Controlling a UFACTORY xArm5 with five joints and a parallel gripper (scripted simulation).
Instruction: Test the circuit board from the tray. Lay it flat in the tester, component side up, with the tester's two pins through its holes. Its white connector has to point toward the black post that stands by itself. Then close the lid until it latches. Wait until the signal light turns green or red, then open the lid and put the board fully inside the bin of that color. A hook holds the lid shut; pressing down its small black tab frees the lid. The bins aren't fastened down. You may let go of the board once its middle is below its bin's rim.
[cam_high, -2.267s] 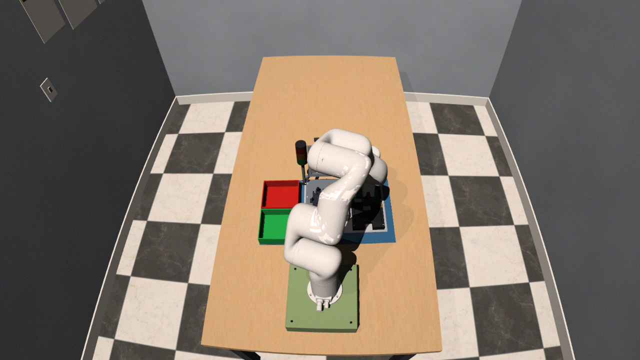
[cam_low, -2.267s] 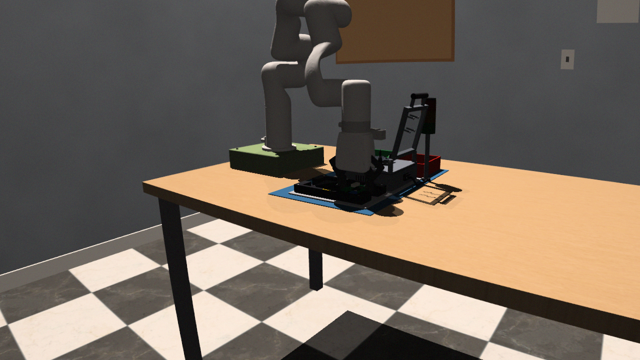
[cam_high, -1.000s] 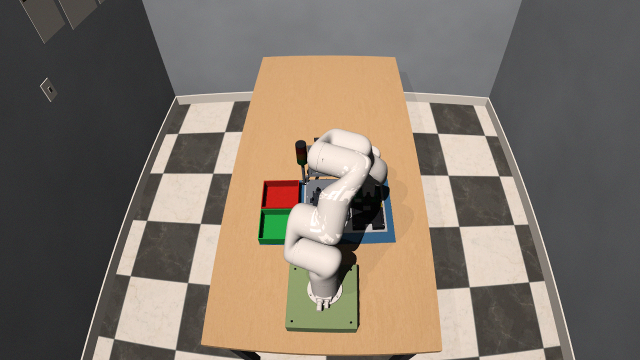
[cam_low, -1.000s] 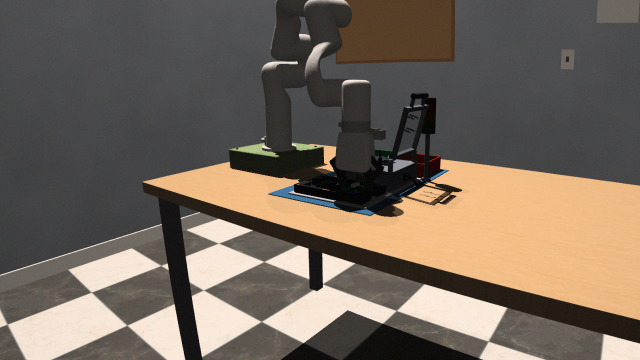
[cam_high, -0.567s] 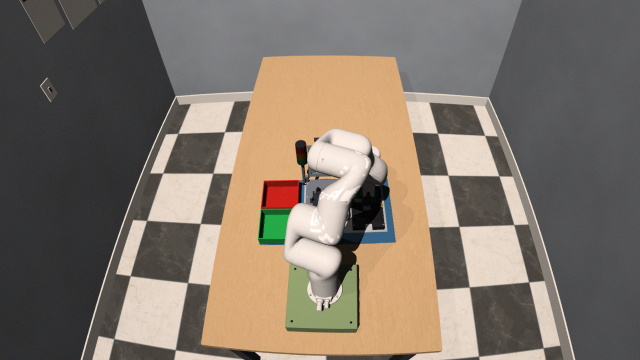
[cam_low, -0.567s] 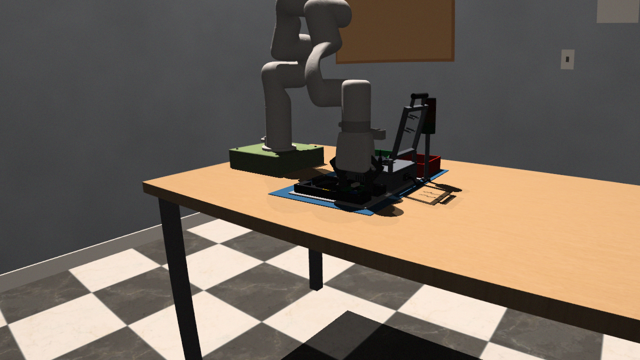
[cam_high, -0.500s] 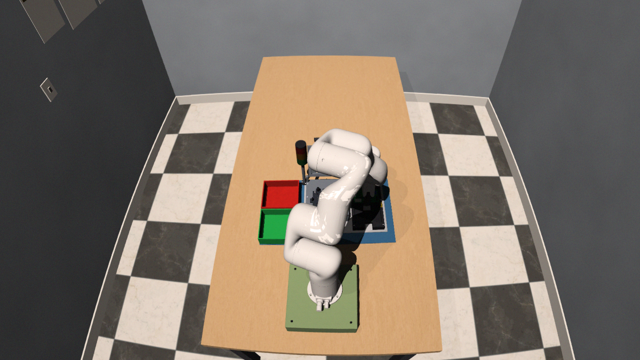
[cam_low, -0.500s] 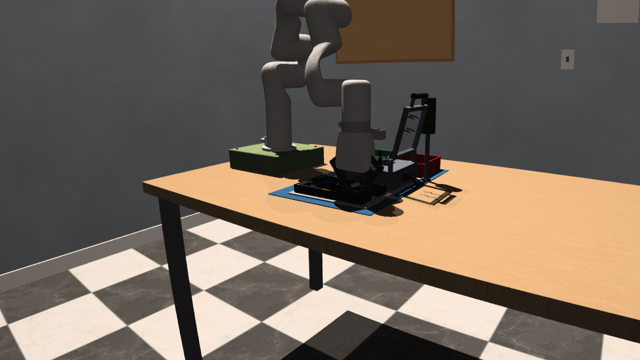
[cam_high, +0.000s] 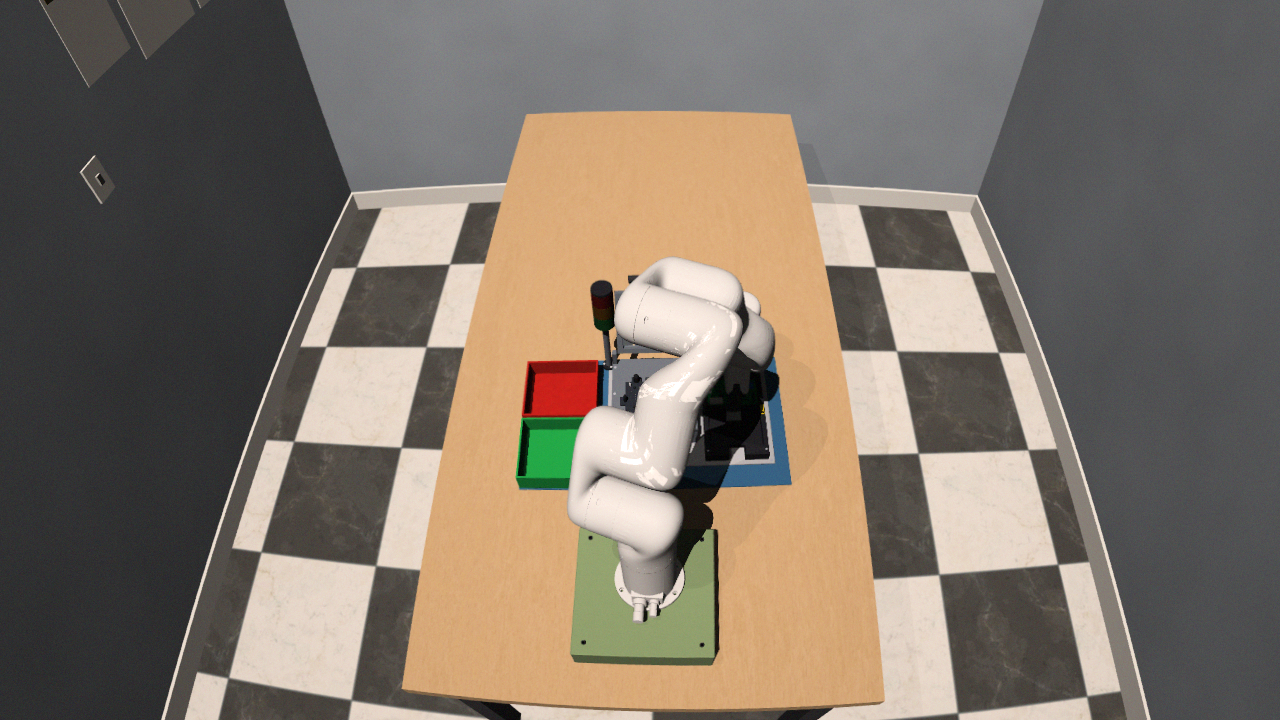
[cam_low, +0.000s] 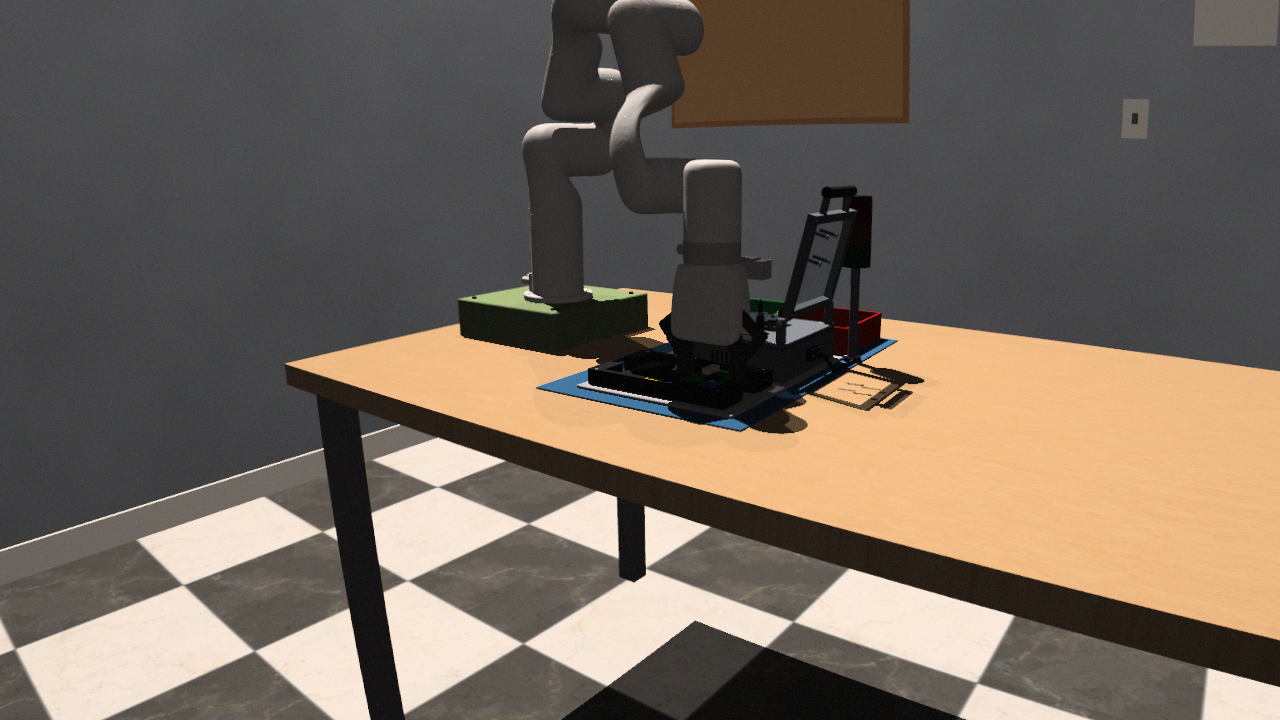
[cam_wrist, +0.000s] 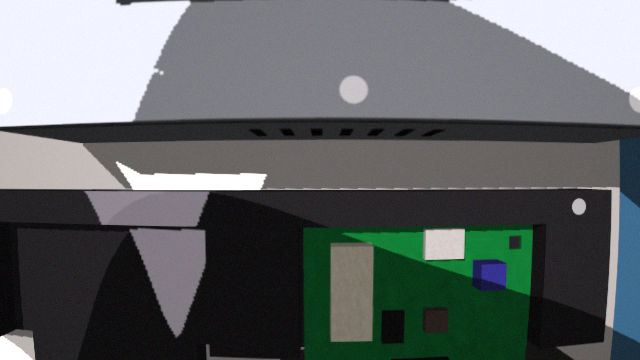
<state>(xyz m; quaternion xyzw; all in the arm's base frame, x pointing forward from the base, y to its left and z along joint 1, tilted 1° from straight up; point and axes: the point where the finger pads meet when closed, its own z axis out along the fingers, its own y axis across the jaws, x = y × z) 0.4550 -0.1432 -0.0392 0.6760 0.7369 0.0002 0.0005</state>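
Right now my hand is 220 mm to the right of the black tab, 120 mm past it and 60 mm below it. From my hand the other things lie so: tester lid: 180 mm to the left, 160 mm above, 70 mm ahead; red bin: 370 mm to the left, 30 mm behind, 10 mm below; green circuit board: right at my hand.
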